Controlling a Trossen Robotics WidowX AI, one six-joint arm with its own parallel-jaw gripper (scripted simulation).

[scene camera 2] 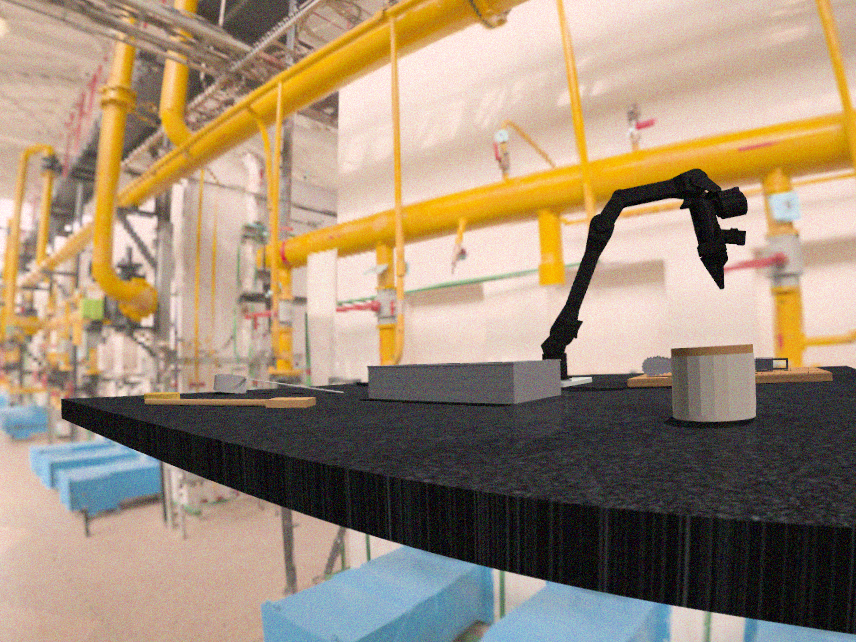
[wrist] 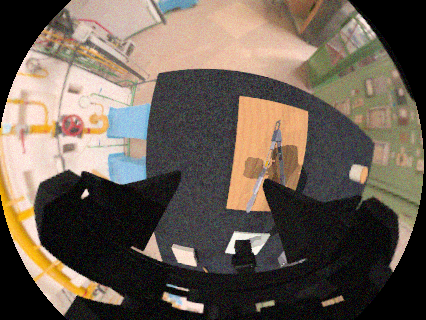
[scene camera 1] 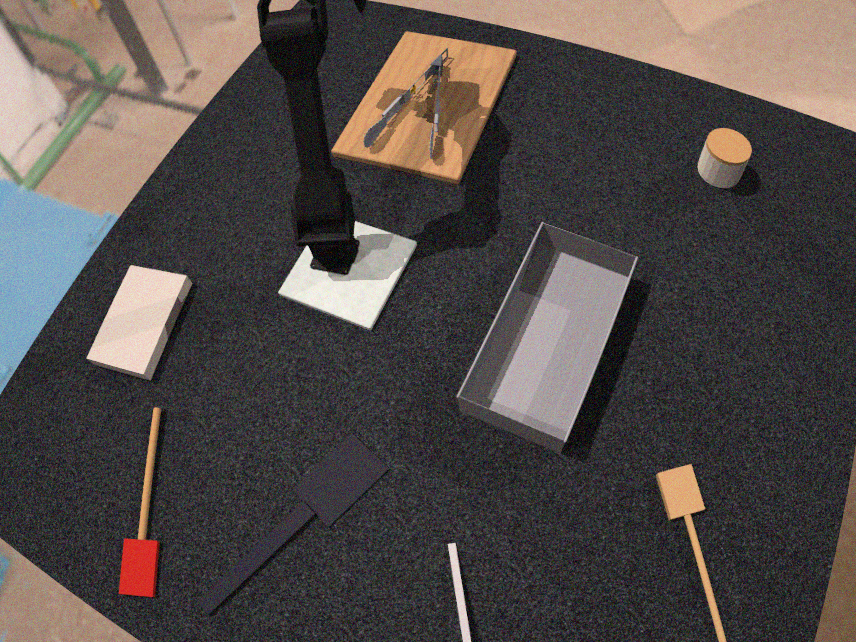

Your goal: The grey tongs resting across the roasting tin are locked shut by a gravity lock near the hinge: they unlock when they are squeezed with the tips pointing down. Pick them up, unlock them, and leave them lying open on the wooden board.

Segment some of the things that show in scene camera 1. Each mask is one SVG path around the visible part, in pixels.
A red-headed spatula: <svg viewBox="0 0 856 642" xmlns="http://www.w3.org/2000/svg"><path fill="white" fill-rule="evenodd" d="M160 408L153 409L138 539L124 538L118 594L155 597L160 541L146 540L154 472L153 467L160 425L159 420L162 411Z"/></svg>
A pale block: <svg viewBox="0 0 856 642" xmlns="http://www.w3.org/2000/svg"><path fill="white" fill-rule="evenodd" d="M130 265L99 329L90 353L87 355L87 360L99 367L151 381L164 351L164 346L169 339L169 335L174 328L175 321L193 283L187 275Z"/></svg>
